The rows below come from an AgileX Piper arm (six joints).
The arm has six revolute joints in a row. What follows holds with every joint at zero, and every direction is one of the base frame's.
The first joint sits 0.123 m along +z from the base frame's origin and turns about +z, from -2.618 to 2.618 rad.
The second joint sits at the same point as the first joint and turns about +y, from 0 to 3.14 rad.
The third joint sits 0.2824 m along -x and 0.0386 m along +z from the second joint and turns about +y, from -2.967 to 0 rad.
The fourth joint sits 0.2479 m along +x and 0.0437 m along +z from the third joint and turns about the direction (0.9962, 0, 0.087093), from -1.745 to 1.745 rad.
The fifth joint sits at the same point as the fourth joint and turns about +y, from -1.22 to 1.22 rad.
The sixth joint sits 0.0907 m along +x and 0.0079 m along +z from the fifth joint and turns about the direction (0.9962, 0, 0.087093), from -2.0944 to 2.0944 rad.
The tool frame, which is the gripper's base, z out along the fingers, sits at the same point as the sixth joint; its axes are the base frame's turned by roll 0, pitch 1.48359 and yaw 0 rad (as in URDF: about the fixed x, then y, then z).
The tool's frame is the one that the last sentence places.
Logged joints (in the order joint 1, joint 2, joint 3, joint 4, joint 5, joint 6), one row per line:
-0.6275 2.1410 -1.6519 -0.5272 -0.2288 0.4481
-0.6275 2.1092 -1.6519 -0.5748 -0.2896 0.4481
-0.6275 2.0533 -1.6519 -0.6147 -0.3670 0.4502
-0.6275 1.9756 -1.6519 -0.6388 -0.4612 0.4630
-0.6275 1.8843 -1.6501 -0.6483 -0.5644 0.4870
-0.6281 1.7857 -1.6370 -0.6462 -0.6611 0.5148
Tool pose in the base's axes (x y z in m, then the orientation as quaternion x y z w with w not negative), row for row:
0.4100 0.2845 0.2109 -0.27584 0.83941 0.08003 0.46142
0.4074 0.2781 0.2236 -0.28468 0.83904 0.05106 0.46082
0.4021 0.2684 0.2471 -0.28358 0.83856 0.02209 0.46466
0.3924 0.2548 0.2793 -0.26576 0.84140 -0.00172 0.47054
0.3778 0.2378 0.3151 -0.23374 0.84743 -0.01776 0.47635
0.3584 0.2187 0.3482 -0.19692 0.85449 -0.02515 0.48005
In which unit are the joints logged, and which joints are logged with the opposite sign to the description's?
The joints are logged in radians. Opposite sign: joint 1, joint 5.
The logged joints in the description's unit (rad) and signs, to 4 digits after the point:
0.6275 2.1410 -1.6519 -0.5272 0.2288 0.4481
0.6275 2.1092 -1.6519 -0.5748 0.2896 0.4481
0.6275 2.0533 -1.6519 -0.6147 0.3670 0.4502
0.6275 1.9756 -1.6519 -0.6388 0.4612 0.4630
0.6275 1.8843 -1.6501 -0.6483 0.5644 0.4870
0.6281 1.7857 -1.6370 -0.6462 0.6611 0.5148

